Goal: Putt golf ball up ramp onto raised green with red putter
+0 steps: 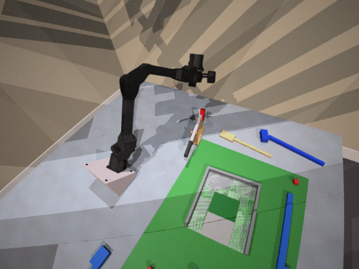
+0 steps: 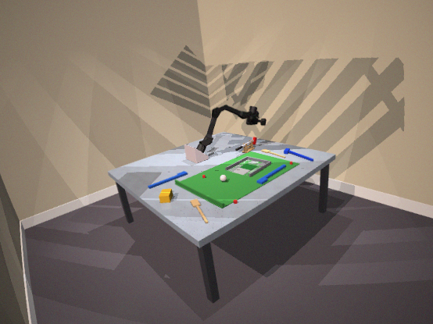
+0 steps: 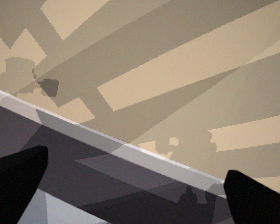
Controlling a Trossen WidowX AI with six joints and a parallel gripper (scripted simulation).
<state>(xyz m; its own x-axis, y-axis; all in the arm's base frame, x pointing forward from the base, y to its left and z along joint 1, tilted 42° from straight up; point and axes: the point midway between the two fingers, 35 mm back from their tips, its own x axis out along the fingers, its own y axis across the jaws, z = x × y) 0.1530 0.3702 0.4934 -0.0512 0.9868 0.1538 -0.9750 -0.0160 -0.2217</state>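
The tan block is 31 cm to the right of my gripper tip, 11 cm below it and 8 cm ahead of it. The rest, counted from my gripper tip: white golf ball: 86 cm to the right, 28 cm ahead, 12 cm below; then green mat: 72 cm to the right, 31 cm ahead, 14 cm below; then blue putter: 51 cm ahead, 26 cm to the right, 13 cm below.
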